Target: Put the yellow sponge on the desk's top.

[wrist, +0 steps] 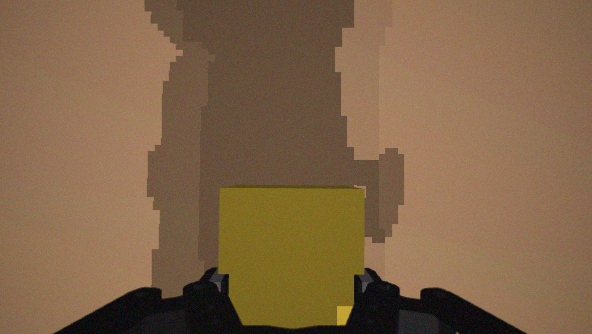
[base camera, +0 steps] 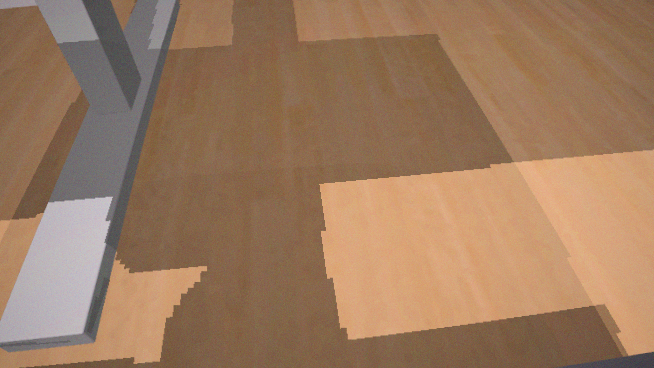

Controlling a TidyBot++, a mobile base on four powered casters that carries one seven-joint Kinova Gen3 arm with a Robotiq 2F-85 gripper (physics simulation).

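Places are measured from the arm's base along level axes (x ahead, y left, z up), in centimetres.
Pixels of known places: gripper, fingertip midpoint: (wrist: pixel 290 276).
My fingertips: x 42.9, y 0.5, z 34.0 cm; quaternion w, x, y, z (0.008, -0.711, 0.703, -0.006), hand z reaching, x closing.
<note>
Behind a point stands the place of what it marks.
The yellow sponge (wrist: pixel 291 235) @[x 45.6, y 0.6, z 36.9 cm] is a yellow block at the bottom middle of the wrist view. My gripper (wrist: pixel 290 276) @[x 42.9, y 0.5, z 34.0 cm] is shut on it, with one black finger on each side. Below the sponge in that view lies a light brown surface crossed by dark shadows; how far beneath it lies, I cannot tell. In the base camera view a white-grey foot bar (base camera: pixel 95 150) with a slanting upright runs along the left side; it looks like part of the desk's frame. The desk's top cannot be made out for certain in either view. The gripper and the sponge do not show in the base camera view.
The wooden floor (base camera: pixel 425 240) @[x 31.7, y -13.4, z -39.6 cm] spreads across the base camera view, with sunlit patches and broad shadows. The foot bar lies on the floor at the left, running from the near left corner toward the back. A dark edge shows at the bottom right corner.
</note>
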